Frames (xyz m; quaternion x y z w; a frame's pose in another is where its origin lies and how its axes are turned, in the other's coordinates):
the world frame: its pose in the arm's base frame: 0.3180 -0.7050 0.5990 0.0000 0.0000 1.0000 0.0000
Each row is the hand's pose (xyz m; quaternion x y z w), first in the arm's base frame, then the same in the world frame.
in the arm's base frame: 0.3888 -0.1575 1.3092 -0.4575 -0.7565 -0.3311 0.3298
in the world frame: -0.0708 -0.5475 0.7102 0.7565 -0.4575 0.3298 0.3311
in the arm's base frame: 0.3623 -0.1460 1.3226 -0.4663 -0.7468 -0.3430 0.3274
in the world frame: -0.0443 -0.5590 0.7236 0.7468 -0.4663 0.3274 0.3430
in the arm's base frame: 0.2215 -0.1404 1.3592 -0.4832 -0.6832 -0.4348 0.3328
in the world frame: 0.0965 -0.5646 0.7602 0.6832 -0.4832 0.3328 0.4348
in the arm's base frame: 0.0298 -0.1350 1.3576 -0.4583 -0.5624 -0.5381 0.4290
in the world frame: 0.2882 -0.5700 0.7586 0.5624 -0.4583 0.4290 0.5381
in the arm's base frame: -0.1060 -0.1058 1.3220 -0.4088 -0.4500 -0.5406 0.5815
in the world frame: 0.4240 -0.5992 0.7230 0.4500 -0.4088 0.5815 0.5406
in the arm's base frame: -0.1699 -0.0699 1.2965 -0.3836 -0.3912 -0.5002 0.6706
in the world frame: 0.4879 -0.6351 0.6975 0.3912 -0.3836 0.6706 0.5002
